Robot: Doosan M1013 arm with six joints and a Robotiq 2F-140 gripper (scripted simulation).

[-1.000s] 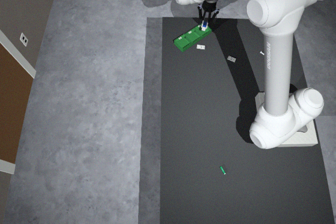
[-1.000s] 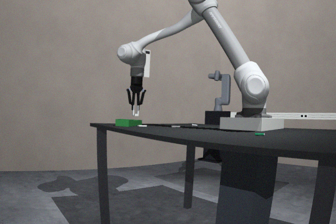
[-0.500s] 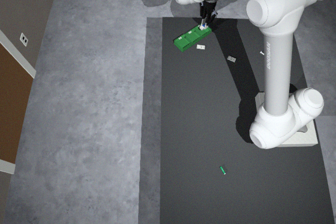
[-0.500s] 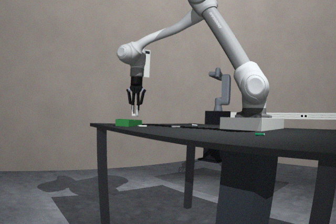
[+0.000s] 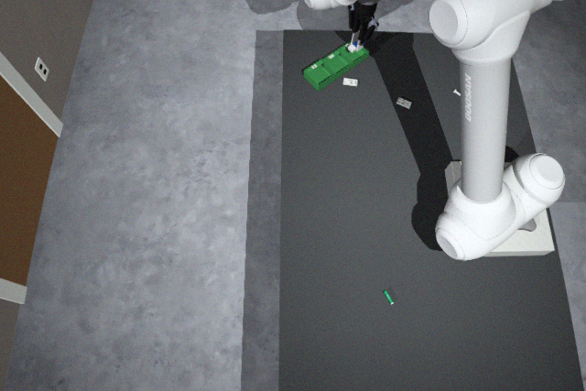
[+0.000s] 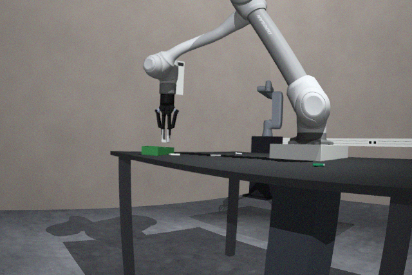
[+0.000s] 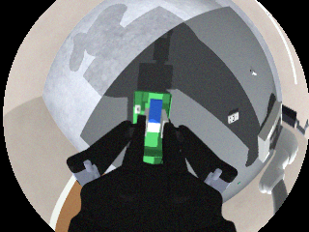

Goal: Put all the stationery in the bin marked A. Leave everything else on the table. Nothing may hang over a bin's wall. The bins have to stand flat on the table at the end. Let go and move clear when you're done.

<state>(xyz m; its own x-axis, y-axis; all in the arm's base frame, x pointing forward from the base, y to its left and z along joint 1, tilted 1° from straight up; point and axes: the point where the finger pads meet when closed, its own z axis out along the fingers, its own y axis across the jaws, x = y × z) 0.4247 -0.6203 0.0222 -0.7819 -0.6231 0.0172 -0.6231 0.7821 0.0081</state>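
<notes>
Right now my hand is 7 cm short of the long green bin, 5 cm to the right of it and 8 cm above it. Round my hand: blue-and-white eraser: 3 cm below; then small white screw-like piece: 37 cm behind, 16 cm to the left, 9 cm below; then green marker-like stick: 4 cm behind, 89 cm to the left, 9 cm below.
</notes>
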